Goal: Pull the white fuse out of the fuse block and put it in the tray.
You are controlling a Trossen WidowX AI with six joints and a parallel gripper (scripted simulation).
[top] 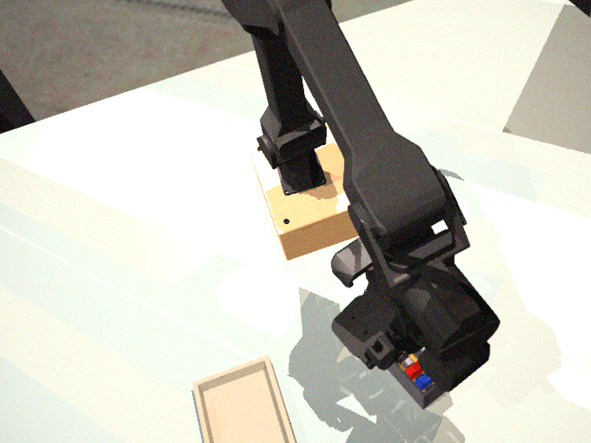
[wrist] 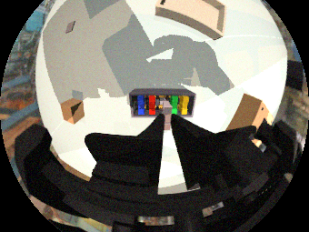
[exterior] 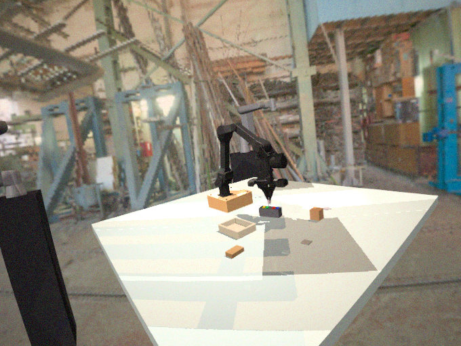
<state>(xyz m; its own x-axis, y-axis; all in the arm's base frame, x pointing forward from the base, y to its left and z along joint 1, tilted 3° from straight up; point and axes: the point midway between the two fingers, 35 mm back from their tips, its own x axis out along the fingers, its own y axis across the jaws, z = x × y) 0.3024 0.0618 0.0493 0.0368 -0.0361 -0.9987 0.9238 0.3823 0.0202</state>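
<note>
Right now the red fuse is 20 mm ahead of my gripper tip, 10 mm to the left of it and 50 mm below it. From my gripper tip the other things lie so: white fuse 10 mm below; then yellow fuse 30 mm behind, 10 mm to the right, 50 mm below; then green fuse 20 mm behind, 10 mm to the right, 50 mm below.
</note>
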